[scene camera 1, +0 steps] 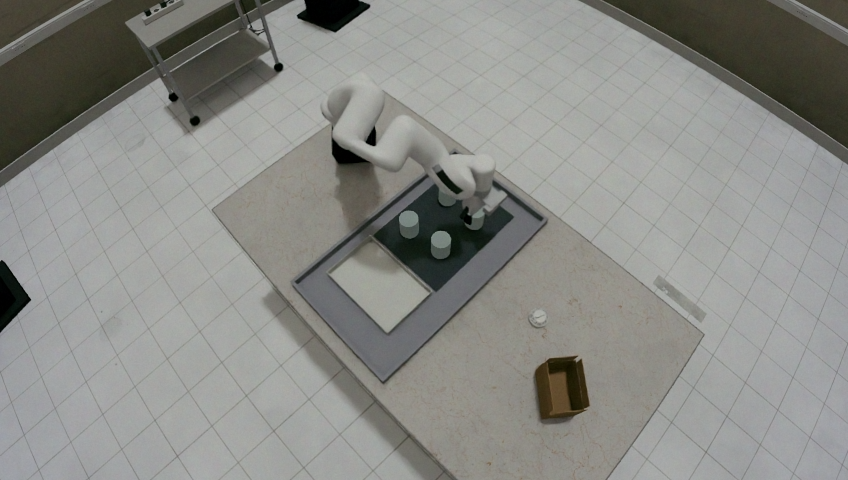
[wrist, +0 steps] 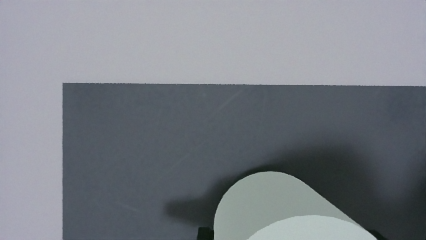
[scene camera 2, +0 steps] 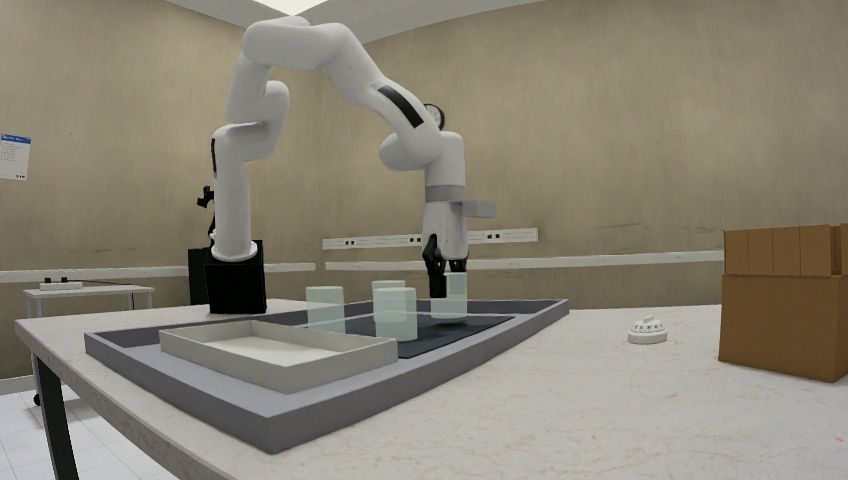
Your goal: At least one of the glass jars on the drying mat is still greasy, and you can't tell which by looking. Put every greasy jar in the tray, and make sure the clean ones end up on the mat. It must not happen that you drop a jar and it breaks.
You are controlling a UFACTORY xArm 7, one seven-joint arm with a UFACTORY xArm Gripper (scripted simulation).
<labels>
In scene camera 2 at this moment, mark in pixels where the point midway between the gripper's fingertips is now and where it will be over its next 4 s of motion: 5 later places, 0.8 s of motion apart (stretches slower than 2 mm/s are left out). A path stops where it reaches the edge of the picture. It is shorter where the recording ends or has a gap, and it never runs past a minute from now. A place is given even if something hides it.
My gripper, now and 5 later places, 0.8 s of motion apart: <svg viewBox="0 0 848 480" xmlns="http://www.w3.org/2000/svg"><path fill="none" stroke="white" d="M448 296L447 267L446 235L427 228L399 227L366 226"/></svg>
</labels>
